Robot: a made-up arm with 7 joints.
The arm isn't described. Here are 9 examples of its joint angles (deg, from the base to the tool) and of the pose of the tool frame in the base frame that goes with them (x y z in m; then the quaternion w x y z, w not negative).
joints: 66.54 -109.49 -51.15 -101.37 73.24 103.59 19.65
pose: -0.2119 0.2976 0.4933 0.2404 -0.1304 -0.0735 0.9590
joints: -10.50 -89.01 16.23 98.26 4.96 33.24 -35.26
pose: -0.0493 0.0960 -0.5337 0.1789 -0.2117 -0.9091 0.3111
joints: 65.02 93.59 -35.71 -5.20 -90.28 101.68 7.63
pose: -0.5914 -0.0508 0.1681 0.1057 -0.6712 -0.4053 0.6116
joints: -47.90 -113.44 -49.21 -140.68 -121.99 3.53 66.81
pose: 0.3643 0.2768 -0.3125 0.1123 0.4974 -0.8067 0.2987
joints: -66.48 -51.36 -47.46 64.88 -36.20 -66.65 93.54
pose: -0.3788 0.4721 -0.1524 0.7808 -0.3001 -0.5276 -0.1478
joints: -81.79 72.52 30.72 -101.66 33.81 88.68 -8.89
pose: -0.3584 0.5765 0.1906 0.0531 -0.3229 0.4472 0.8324
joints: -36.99 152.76 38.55 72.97 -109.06 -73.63 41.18
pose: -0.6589 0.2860 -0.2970 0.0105 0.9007 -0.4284 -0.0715
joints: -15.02 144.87 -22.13 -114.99 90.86 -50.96 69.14
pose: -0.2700 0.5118 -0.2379 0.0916 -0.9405 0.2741 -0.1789
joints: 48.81 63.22 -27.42 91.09 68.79 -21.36 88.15
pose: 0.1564 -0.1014 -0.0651 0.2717 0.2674 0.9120 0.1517
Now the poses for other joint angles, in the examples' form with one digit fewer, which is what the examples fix.
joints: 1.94 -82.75 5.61 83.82 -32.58 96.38 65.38
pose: -0.442 0.181 -0.222 0.290 0.805 -0.151 -0.494
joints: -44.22 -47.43 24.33 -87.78 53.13 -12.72 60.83
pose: -0.441 0.281 -0.119 0.451 0.792 -0.234 -0.338
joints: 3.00 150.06 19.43 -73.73 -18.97 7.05 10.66
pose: -0.007 0.003 -0.302 0.071 0.962 -0.013 0.265
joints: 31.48 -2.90 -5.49 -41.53 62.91 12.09 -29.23
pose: -0.366 0.444 0.566 0.998 -0.014 -0.043 -0.045
